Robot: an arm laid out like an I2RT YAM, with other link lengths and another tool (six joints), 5 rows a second.
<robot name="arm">
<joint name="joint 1" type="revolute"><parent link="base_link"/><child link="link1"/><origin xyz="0 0 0.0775" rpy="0 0 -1.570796"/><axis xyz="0 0 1"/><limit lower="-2.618" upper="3.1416"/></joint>
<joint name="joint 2" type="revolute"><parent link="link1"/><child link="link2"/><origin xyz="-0.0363 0.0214 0.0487" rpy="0 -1.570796 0"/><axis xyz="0 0 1"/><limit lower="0" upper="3.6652"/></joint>
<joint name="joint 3" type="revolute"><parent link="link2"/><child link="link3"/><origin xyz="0 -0.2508 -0.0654" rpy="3.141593 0 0"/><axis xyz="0 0 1"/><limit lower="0" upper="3.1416"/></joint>
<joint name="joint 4" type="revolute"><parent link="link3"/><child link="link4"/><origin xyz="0.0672 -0.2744 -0.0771" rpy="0 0 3.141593"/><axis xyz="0 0 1"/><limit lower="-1.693" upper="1.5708"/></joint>
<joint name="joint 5" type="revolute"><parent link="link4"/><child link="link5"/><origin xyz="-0.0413 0.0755 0.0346" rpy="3.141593 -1.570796 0"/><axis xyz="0 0 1"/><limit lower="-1.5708" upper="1.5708"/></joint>
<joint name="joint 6" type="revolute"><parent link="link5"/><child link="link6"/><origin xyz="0 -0.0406 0.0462" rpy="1.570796 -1.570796 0"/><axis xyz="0 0 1"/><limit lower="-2.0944" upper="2.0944"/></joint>
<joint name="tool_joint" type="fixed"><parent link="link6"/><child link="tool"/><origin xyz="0.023 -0.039 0.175" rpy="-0.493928 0 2.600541"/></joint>
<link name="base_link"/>
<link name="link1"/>
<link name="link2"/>
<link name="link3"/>
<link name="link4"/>
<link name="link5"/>
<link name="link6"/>
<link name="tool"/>
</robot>
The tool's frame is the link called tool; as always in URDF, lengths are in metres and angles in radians.
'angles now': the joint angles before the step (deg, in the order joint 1, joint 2, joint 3, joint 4, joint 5, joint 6). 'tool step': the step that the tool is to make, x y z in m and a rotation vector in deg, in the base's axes. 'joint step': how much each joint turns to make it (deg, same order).
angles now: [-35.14, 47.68, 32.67, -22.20, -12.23, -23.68]
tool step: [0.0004, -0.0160, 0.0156, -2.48, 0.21, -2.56]
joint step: [0.00, 1.73, 2.82, 0.13, 3.33, -0.20]
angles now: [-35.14, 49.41, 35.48, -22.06, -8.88, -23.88]
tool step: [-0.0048, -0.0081, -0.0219, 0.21, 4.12, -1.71]
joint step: [0.28, 3.97, 0.02, 0.39, 2.91, -0.52]
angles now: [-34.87, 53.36, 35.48, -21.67, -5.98, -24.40]
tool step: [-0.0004, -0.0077, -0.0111, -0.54, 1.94, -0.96]
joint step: [0.03, 2.89, 0.01, 1.55, 1.76, -0.55]
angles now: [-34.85, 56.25, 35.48, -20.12, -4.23, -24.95]
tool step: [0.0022, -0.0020, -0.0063, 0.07, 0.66, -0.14]
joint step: [0.22, 1.70, 0.00, 1.12, 0.48, -0.01]
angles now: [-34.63, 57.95, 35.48, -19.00, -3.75, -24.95]
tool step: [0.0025, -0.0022, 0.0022, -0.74, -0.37, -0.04]
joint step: [0.19, 0.29, 0.00, 1.00, 0.44, -0.15]
